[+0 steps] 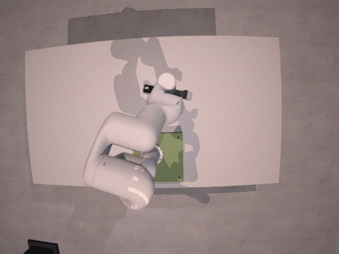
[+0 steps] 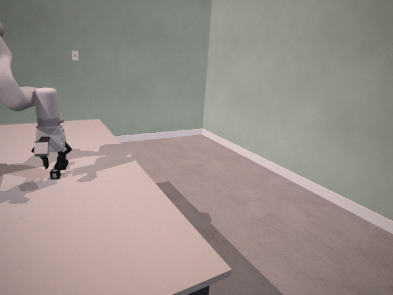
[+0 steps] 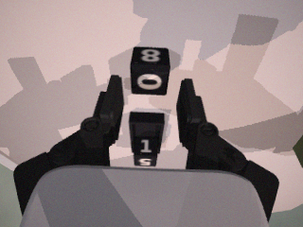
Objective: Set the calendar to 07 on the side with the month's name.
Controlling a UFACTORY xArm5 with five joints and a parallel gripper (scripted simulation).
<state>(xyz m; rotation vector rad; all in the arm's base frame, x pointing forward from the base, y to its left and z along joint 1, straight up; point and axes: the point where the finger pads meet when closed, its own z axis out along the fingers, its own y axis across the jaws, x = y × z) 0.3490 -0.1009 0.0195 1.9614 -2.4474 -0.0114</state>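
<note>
The black cube lies 50 mm below my hand. Also, from my hand: black calendar tray 30 mm ahead, 110 mm to the left, 50 mm below.
</note>
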